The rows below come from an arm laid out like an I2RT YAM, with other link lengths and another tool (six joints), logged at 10 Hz.
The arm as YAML. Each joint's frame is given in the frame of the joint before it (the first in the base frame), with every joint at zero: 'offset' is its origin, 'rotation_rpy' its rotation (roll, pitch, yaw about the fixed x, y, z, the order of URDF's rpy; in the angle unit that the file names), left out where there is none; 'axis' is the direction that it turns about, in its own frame. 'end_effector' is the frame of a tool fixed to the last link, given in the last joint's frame.
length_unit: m
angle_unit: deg
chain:
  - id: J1
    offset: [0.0, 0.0, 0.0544]
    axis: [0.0, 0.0, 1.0]
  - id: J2
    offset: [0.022, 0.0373, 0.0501]
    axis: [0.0, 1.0, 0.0]
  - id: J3
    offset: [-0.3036, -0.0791, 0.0]
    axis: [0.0, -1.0, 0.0]
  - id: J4
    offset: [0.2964, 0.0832, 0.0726]
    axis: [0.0, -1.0, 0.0]
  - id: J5
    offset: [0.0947, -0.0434, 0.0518]
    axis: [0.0, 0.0, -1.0]
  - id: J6
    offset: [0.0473, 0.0, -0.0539]
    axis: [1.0, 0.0, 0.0]
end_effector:
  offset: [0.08, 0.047, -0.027]
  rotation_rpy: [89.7, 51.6, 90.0]
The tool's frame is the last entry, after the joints.
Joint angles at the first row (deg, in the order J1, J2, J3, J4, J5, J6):
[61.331, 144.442, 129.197, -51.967, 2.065, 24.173]
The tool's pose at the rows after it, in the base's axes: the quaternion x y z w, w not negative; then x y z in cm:
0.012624, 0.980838, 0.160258, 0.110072, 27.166, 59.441, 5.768
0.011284, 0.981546, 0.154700, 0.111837, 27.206, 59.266, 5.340
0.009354, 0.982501, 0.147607, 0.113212, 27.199, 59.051, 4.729
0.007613, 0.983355, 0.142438, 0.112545, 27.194, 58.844, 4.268
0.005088, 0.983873, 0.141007, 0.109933, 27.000, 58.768, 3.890
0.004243, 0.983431, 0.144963, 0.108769, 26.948, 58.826, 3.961
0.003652, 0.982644, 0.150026, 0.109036, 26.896, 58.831, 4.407
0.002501, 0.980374, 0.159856, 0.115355, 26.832, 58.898, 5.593
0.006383, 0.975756, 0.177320, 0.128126, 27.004, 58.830, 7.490
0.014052, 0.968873, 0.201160, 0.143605, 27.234, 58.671, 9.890
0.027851, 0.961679, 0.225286, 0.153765, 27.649, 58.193, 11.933
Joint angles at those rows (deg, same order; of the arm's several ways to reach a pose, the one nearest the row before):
[61.407, 144.753, 128.895, -52.121, 2.662, 23.997]
[61.391, 144.931, 128.608, -52.123, 3.098, 23.752]
[61.405, 145.184, 128.161, -52.065, 3.578, 23.469]
[61.355, 145.370, 127.801, -52.074, 3.737, 23.205]
[61.435, 145.373, 127.142, -51.703, 3.532, 23.035]
[61.430, 145.114, 126.680, -51.160, 3.185, 22.984]
[61.420, 144.417, 126.095, -50.738, 2.922, 22.939]
[61.521, 142.859, 125.206, -50.046, 3.029, 22.851]
[61.432, 139.966, 122.990, -48.212, 3.404, 23.071]
[61.255, 136.252, 120.027, -45.633, 3.777, 23.613]
[60.687, 132.529, 116.382, -42.637, 3.626, 24.637]

